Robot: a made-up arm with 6 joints.
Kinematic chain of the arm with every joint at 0, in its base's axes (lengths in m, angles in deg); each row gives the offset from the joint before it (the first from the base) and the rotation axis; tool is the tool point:
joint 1: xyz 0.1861 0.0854 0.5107 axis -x
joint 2: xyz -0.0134 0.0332 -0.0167 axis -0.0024 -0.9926 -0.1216
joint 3: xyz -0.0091 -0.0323 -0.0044 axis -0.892 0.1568 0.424
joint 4: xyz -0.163 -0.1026 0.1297 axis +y
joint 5: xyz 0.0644 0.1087 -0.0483 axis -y
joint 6: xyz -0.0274 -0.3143 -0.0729 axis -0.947 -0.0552 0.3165
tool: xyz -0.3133 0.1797 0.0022
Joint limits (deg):
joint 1: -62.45..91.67
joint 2: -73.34..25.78
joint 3: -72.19..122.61
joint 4: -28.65..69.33
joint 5: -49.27..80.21
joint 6: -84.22..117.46
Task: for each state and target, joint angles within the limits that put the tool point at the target. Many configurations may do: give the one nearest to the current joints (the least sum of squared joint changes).
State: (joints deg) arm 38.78 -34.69 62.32 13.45 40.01 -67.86
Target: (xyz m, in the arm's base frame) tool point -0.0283 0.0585 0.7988
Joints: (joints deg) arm 53.31 -20.55 49.76 -11.44 48.18 -48.15
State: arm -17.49 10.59 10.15 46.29 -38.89 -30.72
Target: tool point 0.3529 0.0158 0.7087
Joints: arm -14.44 -27.90 21.12 64.67 -49.27 -50.57
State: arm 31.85 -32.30 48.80 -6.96 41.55 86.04
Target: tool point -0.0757 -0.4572 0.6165
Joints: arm 8.66 -19.07 22.90 9.15 38.24 95.81
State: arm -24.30 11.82 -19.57 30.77 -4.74 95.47
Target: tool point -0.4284 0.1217 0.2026
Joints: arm -36.75 3.98 -40.22 25.72 1.79 81.64
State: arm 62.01 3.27 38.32 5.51 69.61 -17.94
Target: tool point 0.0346 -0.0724 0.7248
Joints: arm 70.13 -3.83 43.70 -8.12 70.95 -25.86
